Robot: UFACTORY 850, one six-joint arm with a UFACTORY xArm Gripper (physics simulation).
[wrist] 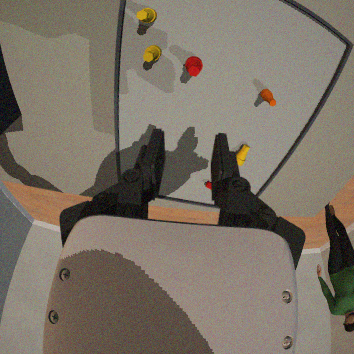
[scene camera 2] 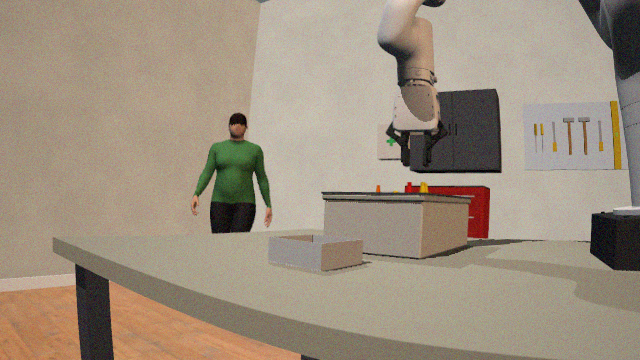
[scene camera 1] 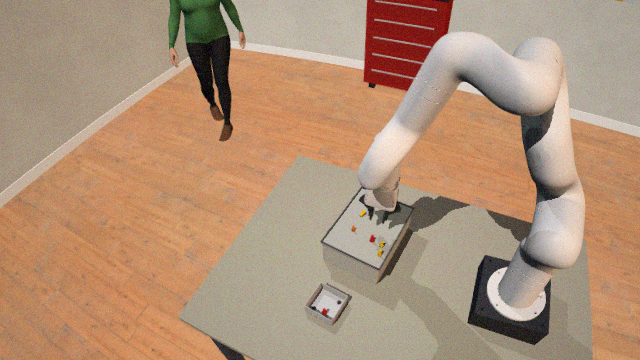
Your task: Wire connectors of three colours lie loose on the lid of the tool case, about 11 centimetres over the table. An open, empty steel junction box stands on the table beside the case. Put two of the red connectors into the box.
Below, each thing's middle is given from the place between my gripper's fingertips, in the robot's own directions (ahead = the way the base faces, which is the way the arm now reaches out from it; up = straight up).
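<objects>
Hand position with respect to the tool case [scene camera 2: 414, 225]: my hand is 120 mm above the case, 30 mm short of it and 20 mm to the left of it. Junction box [scene camera 2: 314, 252], counted from my hand: 160 mm below, 270 mm to the left, 80 mm ahead.
</objects>
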